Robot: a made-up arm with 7 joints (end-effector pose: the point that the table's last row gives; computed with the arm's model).
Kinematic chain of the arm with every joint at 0, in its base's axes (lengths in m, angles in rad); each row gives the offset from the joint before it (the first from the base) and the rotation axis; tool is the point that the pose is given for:
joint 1: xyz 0 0 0.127 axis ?
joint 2: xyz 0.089 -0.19 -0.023 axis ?
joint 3: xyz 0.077 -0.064 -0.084 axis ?
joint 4: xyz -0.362 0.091 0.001 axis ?
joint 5: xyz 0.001 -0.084 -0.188 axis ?
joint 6: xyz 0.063 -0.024 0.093 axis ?
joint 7: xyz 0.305 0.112 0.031 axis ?
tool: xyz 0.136 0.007 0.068
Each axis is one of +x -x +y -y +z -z.
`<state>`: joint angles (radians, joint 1 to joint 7).
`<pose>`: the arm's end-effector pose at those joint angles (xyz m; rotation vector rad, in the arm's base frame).
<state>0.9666 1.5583 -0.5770 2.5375 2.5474 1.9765 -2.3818</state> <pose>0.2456 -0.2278 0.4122 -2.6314 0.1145 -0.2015</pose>
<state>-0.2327 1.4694 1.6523 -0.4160 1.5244 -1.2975 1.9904</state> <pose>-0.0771 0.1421 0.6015 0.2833 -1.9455 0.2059</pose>
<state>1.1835 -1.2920 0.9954 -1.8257 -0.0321 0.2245 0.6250</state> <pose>0.0774 -0.0407 -0.1548 -1.5600 -0.2655 1.7074</pose>
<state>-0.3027 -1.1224 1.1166 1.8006 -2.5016 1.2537 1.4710</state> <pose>-0.1064 -0.5392 -0.2535 0.6020 1.8964 -1.6108</pose>
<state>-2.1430 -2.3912 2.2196 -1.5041 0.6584 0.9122 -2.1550</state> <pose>-0.3847 -0.1644 0.5805 -0.7958 -1.6134 1.5928</pose>
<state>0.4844 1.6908 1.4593 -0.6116 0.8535 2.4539 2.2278</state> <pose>-0.3101 0.2848 -0.1913 0.9908 2.1577 -0.9978</pose>
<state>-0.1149 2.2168 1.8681 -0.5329 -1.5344 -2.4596 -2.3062</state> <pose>-0.0141 0.2747 0.2641 -1.3651 -1.4049 -0.3849</pose>
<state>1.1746 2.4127 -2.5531 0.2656 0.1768 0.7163 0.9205</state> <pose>-0.0353 -0.4443 -0.1161 -0.3734 0.0477 -2.9191</pose>
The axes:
joint 1: +y
joint 2: -x
joint 3: +y
joint 4: -x
joint 5: -y
joint 6: +z
joint 7: +x

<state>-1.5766 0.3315 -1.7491 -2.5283 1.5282 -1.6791 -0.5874</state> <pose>0.7006 0.0978 0.7006 0.9422 0.0779 1.4268</pose>
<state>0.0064 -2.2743 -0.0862 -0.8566 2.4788 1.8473 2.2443</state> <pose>-0.1597 -0.4205 0.5250 2.1050 -1.8318 -0.1100</pose>
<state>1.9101 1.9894 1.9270 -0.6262 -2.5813 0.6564 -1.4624</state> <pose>-0.7377 0.0459 0.1952 -0.2635 -2.3895 1.6657</pose>
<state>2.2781 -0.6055 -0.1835 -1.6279 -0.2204 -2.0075 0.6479</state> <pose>-0.3519 0.2438 0.5640 0.5391 -1.0146 1.8416</pose>
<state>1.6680 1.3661 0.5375 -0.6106 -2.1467 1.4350 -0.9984</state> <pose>-0.4531 -0.0674 0.1741 1.0128 2.8995 -0.2119</pose>
